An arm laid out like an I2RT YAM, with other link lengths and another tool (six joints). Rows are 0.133 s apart.
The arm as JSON. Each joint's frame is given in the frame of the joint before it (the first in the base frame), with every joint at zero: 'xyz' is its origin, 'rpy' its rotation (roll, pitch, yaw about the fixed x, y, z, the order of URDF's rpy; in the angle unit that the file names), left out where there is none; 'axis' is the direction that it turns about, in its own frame. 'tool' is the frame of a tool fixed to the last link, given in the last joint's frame.
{
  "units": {
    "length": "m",
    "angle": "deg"
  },
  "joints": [
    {
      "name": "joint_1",
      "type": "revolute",
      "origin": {
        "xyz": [
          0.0,
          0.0,
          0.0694
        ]
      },
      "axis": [
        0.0,
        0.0,
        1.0
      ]
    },
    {
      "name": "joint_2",
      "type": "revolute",
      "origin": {
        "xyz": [
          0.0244,
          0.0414,
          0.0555
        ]
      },
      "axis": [
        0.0,
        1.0,
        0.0
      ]
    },
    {
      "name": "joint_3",
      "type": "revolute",
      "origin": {
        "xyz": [
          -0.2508,
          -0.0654,
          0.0
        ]
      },
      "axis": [
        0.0,
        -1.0,
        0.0
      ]
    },
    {
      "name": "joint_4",
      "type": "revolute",
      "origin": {
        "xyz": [
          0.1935,
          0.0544,
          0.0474
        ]
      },
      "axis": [
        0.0,
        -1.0,
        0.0
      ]
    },
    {
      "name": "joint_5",
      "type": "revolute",
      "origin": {
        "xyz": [
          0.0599,
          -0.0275,
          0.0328
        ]
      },
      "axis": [
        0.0,
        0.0,
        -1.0
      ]
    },
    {
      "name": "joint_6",
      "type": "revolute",
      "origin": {
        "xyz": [
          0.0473,
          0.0,
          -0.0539
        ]
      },
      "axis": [
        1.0,
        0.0,
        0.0
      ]
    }
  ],
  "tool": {
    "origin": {
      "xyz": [
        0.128,
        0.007,
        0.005
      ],
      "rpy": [
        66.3,
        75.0,
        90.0
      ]
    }
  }
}
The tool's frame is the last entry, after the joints.
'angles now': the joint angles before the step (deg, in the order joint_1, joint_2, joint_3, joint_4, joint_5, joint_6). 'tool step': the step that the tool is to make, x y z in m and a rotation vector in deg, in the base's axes. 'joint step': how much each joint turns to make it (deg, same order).
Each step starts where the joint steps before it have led.
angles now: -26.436 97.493 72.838 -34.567 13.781 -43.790
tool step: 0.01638 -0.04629 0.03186 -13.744 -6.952 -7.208
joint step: 0.000 0.000 -0.525 12.831 11.672 0.240
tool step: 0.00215 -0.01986 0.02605 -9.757 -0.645 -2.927
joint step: 1.004 -0.328 0.000 6.514 8.697 -3.979
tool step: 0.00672 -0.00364 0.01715 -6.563 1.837 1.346
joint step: 1.510 -0.219 -0.065 4.762 4.242 -6.490
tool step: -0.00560 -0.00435 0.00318 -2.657 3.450 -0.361
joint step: 0.000 -0.001 -0.002 0.352 2.491 -3.804
